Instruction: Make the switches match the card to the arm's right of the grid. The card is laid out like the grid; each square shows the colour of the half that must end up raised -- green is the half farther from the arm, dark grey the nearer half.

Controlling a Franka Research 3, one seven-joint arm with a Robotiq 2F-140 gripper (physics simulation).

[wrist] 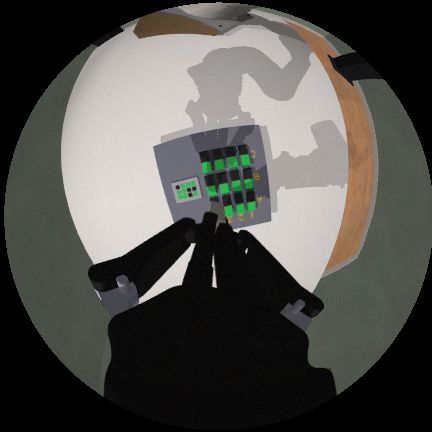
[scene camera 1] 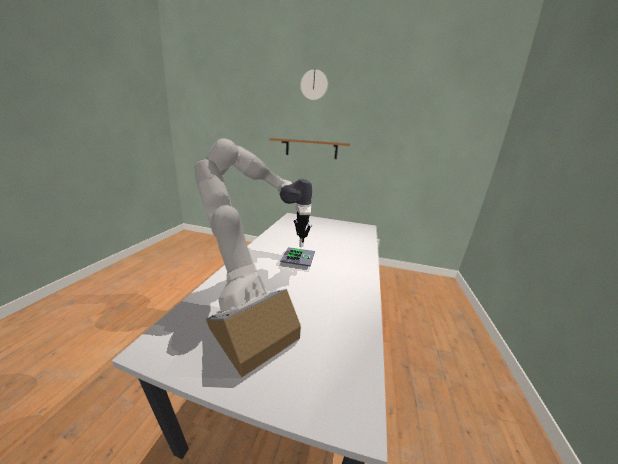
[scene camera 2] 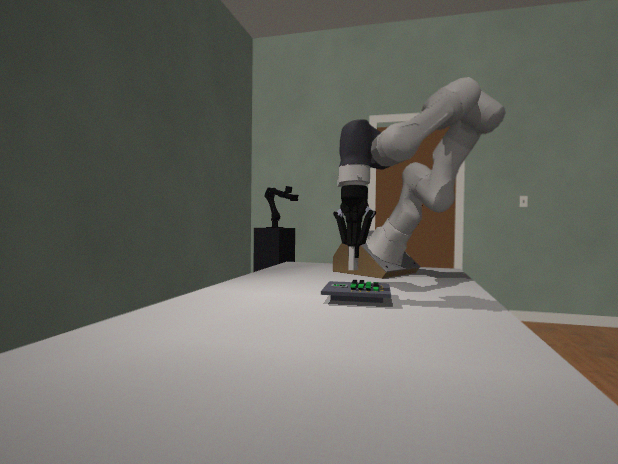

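Note:
A grey panel (scene camera 1: 303,263) (scene camera 2: 327,291) (wrist: 175,160) carries switches with green and black halves, in three rows lettered A to C; row C lies nearest the arm's base. Each switch's tilt is too small to tell. The card (scene camera 1: 306,256) (scene camera 2: 340,285) (wrist: 201,191) lies beside the grid. In the wrist view its top row is dark at the left end, its middle row dark in the two right squares, its bottom row dark third from left; other squares are green. My gripper (scene camera 1: 301,243) (scene camera 2: 353,257) (wrist: 213,210) is shut and empty, above the panel, and hides the row A switch at column 4.
The panel stands on a long white table (scene camera 1: 340,310) (scene camera 2: 250,375) (wrist: 115,125). A brown wedge-shaped block (scene camera 1: 260,330) (scene camera 2: 342,260) (wrist: 172,25) stands at the arm's base. A small black arm (scene camera 2: 272,205) on a black pedestal (scene camera 2: 272,247) stands beyond the table.

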